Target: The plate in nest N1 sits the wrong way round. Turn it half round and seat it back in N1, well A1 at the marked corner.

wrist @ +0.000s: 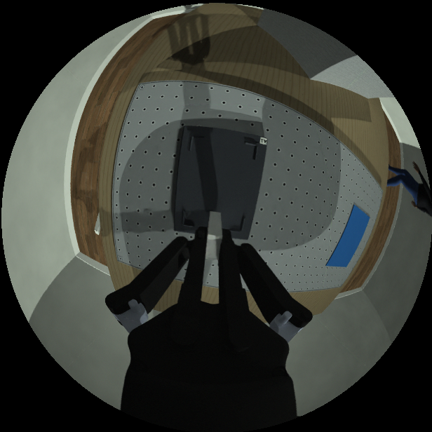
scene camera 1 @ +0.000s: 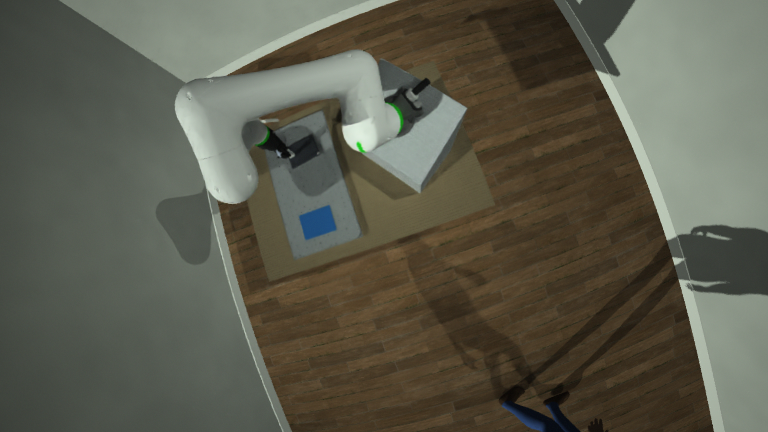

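The black nest (scene camera 1: 307, 148) (wrist: 220, 175) lies on the grey perforated board and shows its bare floor and corner brackets, with no plate in it. A small white label (wrist: 263, 141), apparently "A1", is at its upper right corner in the wrist view. My gripper (scene camera 1: 290, 154) (wrist: 213, 221) is shut and holds no plate. Its fingertips overlap the nest's near edge in the wrist view; their height is hard to tell. A pale strip shows between the fingers. A small whitish piece (scene camera 1: 270, 120) (wrist: 97, 224) shows beyond the board's end; I cannot tell if it is the plate.
The perforated board (scene camera 1: 343, 220) (wrist: 300, 135) lies on the wooden table (scene camera 1: 429, 206) (wrist: 360, 115) and carries a flat blue rectangle (scene camera 1: 317, 221) (wrist: 348, 237). A large grey box (scene camera 1: 413, 142) (wrist: 350, 82) stands beside it under the arm's base. A person (scene camera 1: 537, 413) (wrist: 410, 185) is on the floor beyond.
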